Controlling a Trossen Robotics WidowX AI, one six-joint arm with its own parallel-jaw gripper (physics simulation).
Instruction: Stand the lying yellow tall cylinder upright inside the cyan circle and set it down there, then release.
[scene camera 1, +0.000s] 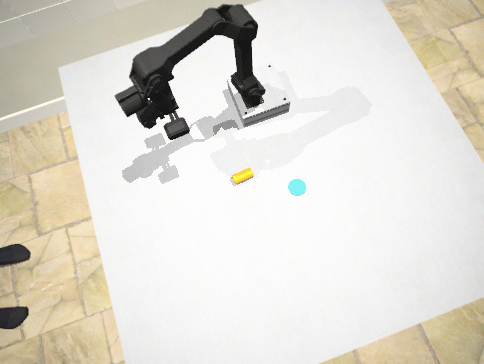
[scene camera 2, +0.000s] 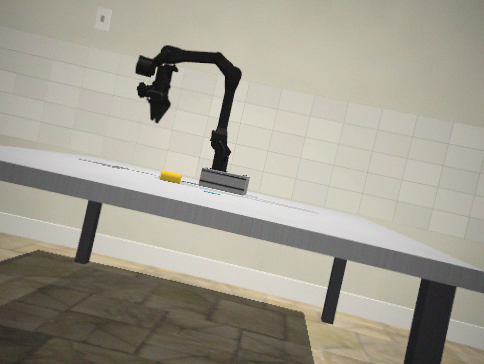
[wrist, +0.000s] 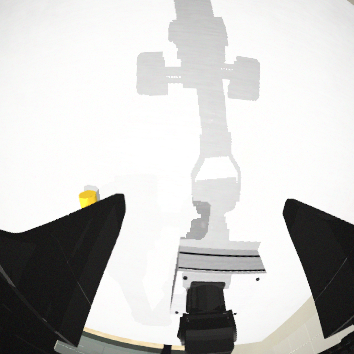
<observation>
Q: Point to my gripper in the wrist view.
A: At 208, 204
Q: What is my gripper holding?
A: Nothing.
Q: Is my gripper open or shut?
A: Open.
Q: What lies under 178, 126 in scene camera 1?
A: My gripper.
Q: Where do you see my gripper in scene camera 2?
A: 154, 121
</observation>
